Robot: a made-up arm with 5 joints.
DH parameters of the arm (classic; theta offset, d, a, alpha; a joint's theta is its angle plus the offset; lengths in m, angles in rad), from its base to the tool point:
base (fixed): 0 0 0 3.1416
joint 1: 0 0.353 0.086 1.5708
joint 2: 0 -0.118 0.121 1.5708
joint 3: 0 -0.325 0.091 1.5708
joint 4: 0 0.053 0.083 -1.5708
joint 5: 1.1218 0 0.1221 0
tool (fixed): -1.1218 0.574 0 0
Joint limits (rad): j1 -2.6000..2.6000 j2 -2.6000..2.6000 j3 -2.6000..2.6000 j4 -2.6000..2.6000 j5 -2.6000..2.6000
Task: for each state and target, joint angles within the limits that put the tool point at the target. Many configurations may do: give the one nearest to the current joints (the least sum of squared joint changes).
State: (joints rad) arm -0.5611 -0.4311 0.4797 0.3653 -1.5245
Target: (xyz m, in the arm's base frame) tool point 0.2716 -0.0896 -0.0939
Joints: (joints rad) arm -0.7952 -0.1559 0.4854 0.6487 -1.5480
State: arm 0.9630 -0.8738 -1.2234 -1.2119 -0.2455
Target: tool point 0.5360 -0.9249 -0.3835
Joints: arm 0.4767 -0.8308 -0.8977 -1.8008 -0.3534
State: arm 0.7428 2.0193 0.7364 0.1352 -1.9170
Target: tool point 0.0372 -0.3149 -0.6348
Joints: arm 0.6315 2.1656 0.6338 0.5278 -1.6589
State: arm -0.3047 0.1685 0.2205 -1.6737 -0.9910
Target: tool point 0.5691 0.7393 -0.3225
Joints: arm -0.7435 -0.4476 0.4510 -1.2441 -0.9422
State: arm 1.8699 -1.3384 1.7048 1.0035 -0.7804
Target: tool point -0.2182 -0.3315 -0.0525
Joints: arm 1.0182 -0.7852 2.0389 0.9999 -0.8826
